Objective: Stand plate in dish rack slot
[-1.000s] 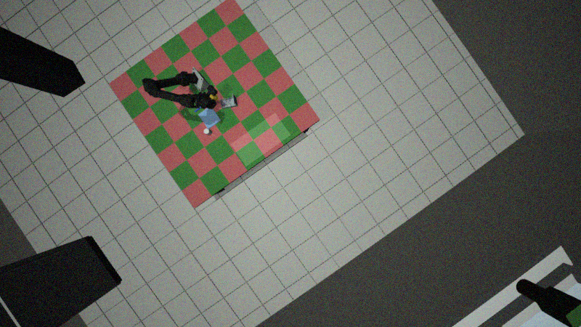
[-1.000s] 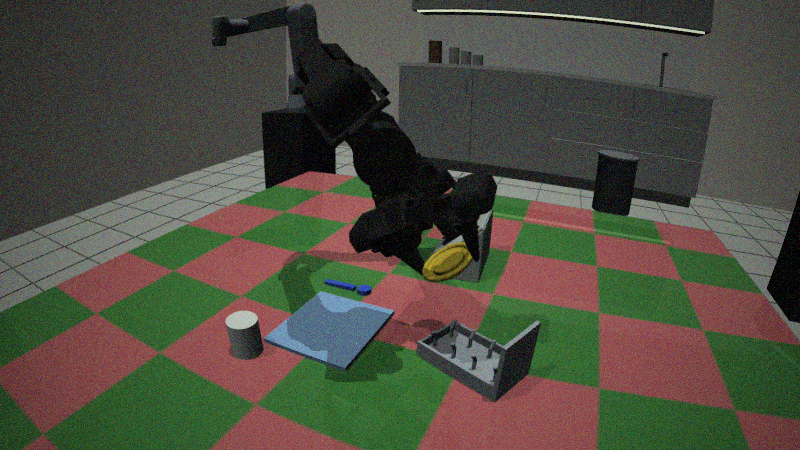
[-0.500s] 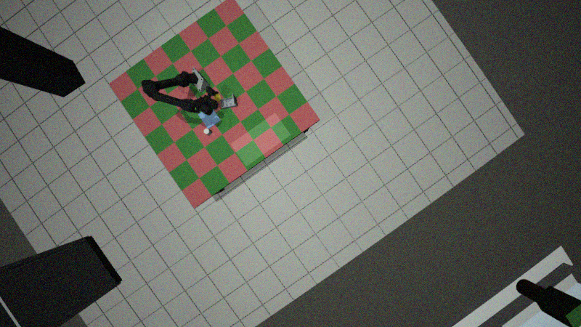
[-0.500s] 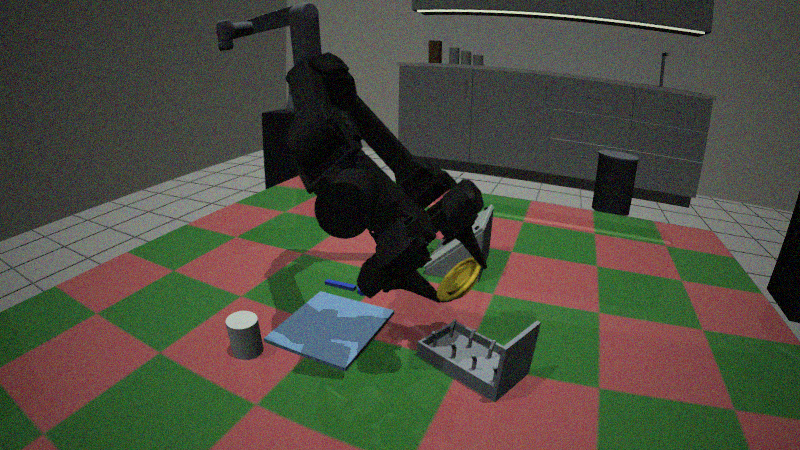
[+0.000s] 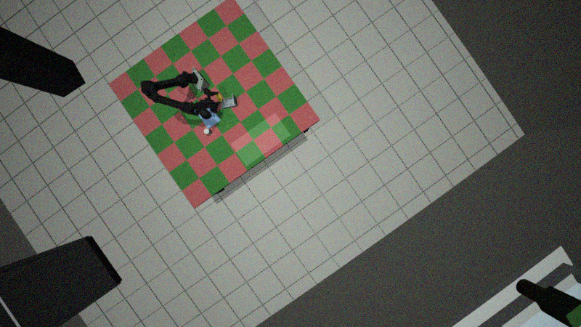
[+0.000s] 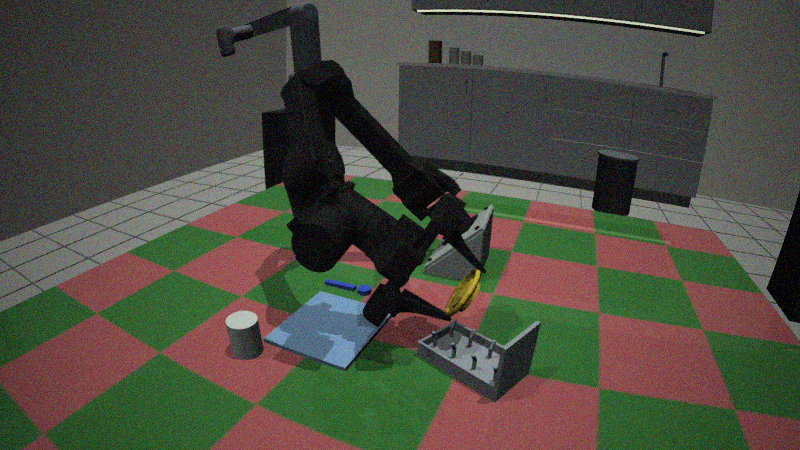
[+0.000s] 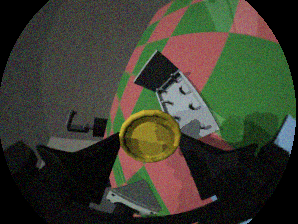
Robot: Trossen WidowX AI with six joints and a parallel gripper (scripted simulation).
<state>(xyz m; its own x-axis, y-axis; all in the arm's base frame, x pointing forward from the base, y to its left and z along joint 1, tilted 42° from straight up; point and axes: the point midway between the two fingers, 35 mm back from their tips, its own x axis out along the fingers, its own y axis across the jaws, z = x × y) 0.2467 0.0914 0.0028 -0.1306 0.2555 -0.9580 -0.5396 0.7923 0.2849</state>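
Right now the grey dish rack is 50 mm ahead of my gripper tip, 30 mm to the left of it and 50 mm below it. Also, from my gripper tip: light blue mat (60 mm ahead, 180 mm to the right, 70 mm below); then blue spoon (50 mm behind, 210 mm to the right, 70 mm below); then yellow plate (10 mm to the right).
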